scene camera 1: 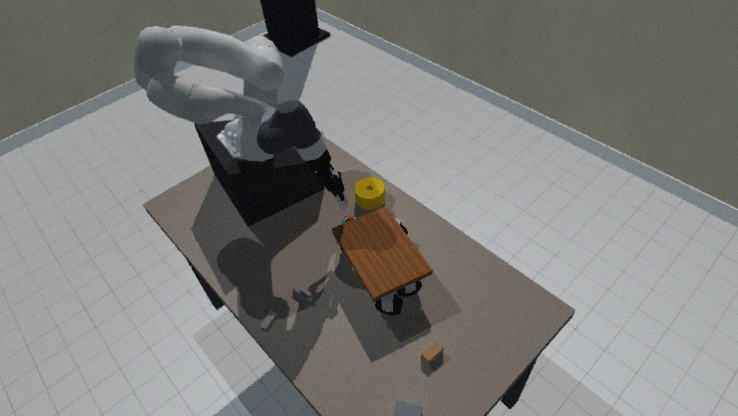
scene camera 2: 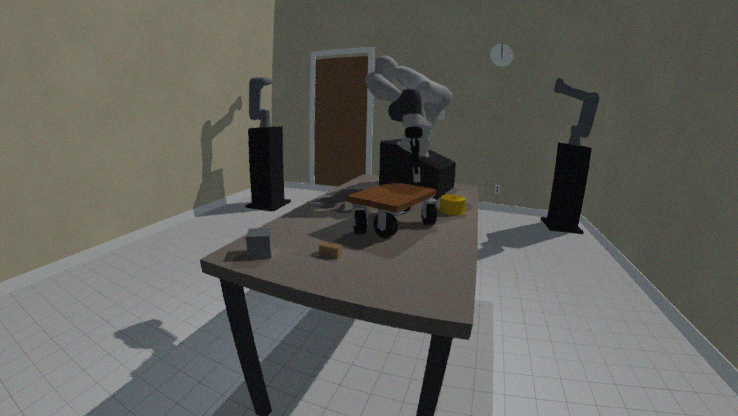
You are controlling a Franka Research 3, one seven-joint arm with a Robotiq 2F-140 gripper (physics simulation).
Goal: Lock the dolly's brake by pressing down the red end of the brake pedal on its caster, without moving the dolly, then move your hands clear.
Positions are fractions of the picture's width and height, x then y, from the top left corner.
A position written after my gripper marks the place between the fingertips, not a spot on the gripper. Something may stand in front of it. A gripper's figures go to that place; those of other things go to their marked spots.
Scene:
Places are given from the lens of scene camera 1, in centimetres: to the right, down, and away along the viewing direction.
my gripper (scene camera 1: 0.47, 0.50): -8, 0, 163
dolly (scene camera 1: 0.51, 0.59): 2, 12, 151
yellow cylinder (scene camera 1: 0.50, 0.46): 0, -6, 176
The marked spots on the dolly and the yellow cylinder are 30 cm apart.

